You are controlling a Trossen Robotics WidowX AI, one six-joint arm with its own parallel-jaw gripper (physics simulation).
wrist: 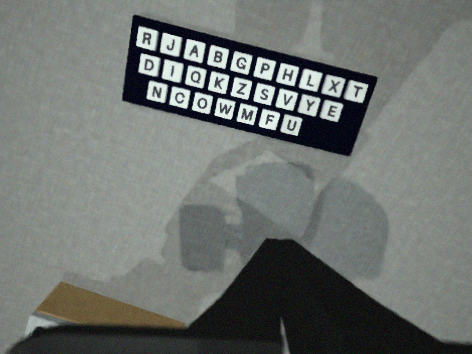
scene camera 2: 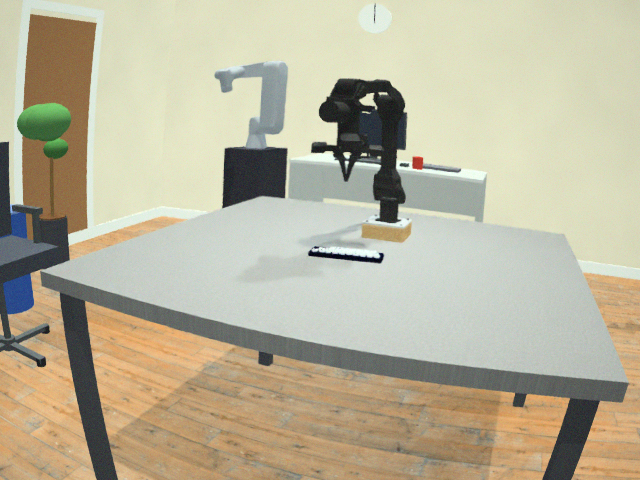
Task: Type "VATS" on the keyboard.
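Seen in the pictures: gripper, between the fingertips: [wrist: 277, 252] [scene camera 2: 345, 181]; arm's base, origin of its link: [scene camera 2: 388, 220].
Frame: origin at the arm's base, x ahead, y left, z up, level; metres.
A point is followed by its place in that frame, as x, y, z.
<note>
A dark keyboard [scene camera 2: 346, 254] {0.324, 0.034, -0.035} [wrist: 325, 136] {0.305, -0.050, -0.037} with white letter keys lies flat on the table, tilted down to the right in the wrist view. Its V key [wrist: 286, 99] {0.312, -0.007, -0.032} and S key [wrist: 264, 93] {0.306, 0.010, -0.032} are in the middle row. The A key [wrist: 194, 50] {0.304, 0.071, -0.032} and T key [wrist: 356, 91] {0.345, -0.047, -0.032} are in the top row, T at its right end. My gripper [scene camera 2: 346, 179] {0.273, -0.007, 0.143} [wrist: 277, 252] {0.273, -0.007, 0.143} is shut and empty, its fingertips together. It hangs high above the table, pointing down, apart from the keyboard. In the wrist view the fingertips show below the keyboard's bottom row.
The grey table [scene camera 2: 439, 310] {0.541, 0.372, -0.048} bears my arm's wooden base block [scene camera 2: 385, 231] {0.063, 0.021, -0.020} [wrist: 100, 307] {0.061, 0.029, -0.032}, behind the keyboard in the scene view. Shadows of the arm fall on the table around the keyboard. A white desk [scene camera 2: 392, 187] and a grey robot arm [scene camera 2: 272, 98] stand beyond the table.
</note>
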